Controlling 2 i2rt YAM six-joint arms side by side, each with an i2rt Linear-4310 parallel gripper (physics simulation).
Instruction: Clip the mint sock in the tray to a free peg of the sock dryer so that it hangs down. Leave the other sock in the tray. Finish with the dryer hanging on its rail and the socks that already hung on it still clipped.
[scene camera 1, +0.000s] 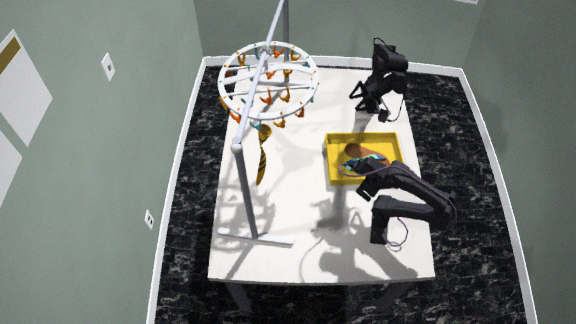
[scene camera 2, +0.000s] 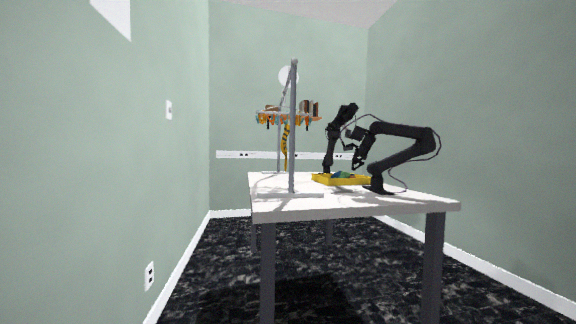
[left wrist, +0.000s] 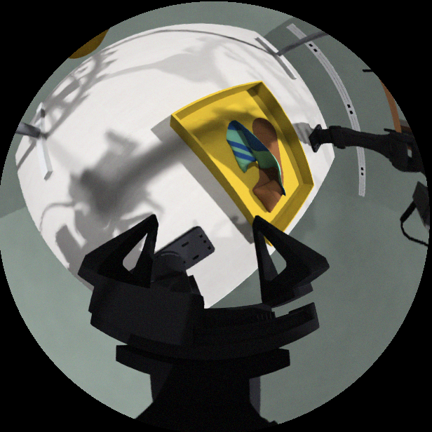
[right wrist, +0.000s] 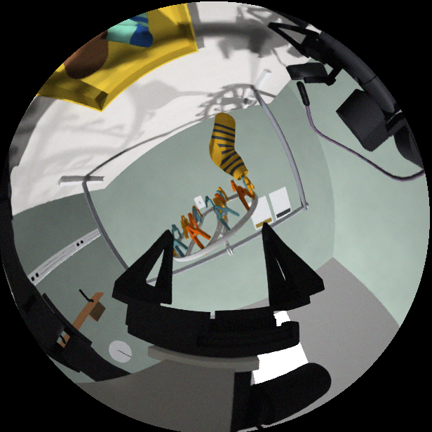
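Observation:
The mint sock with blue stripes lies in the yellow tray, partly over the brown sock. The round white dryer hangs on its rail. A yellow striped sock hangs from it. My left gripper is open and empty, above the tray's lower side in scene camera 1. My right gripper is open and empty, right of the dryer in scene camera 1.
Orange, yellow and teal pegs hang around the dryer's ring and crossbars. A grey stand post rises from a flat foot on the table. In scene camera 1 my left forearm crosses the tray's lower right corner.

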